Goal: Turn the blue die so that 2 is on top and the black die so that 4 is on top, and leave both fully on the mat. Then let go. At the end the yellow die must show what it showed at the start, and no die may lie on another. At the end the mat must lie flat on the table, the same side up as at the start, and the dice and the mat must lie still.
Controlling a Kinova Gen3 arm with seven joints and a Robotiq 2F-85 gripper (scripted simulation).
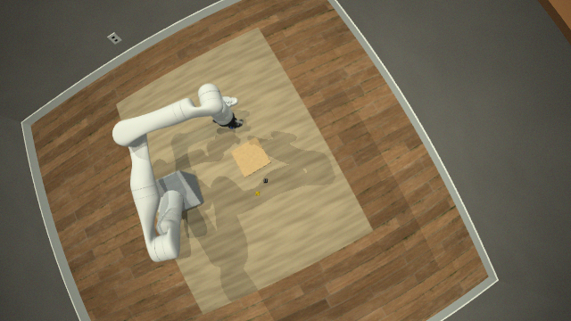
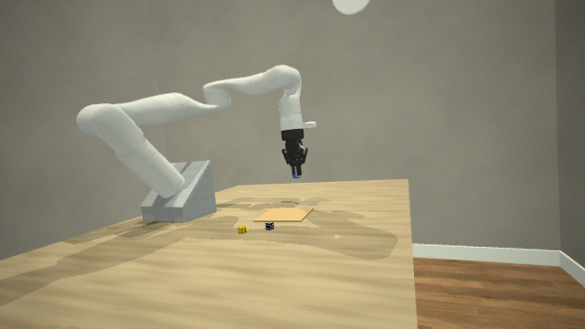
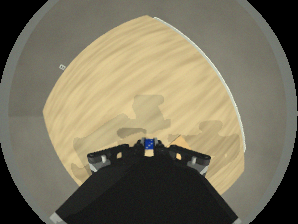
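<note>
My gripper is now 1 cm short of the tan mat, 14 cm to the left of it and 11 cm above it. Also, from my hand: black die 4 cm ahead, 27 cm to the right, 11 cm below; then yellow die 2 cm behind, 31 cm to the right, 11 cm below; then blue die 1 cm below.
</note>
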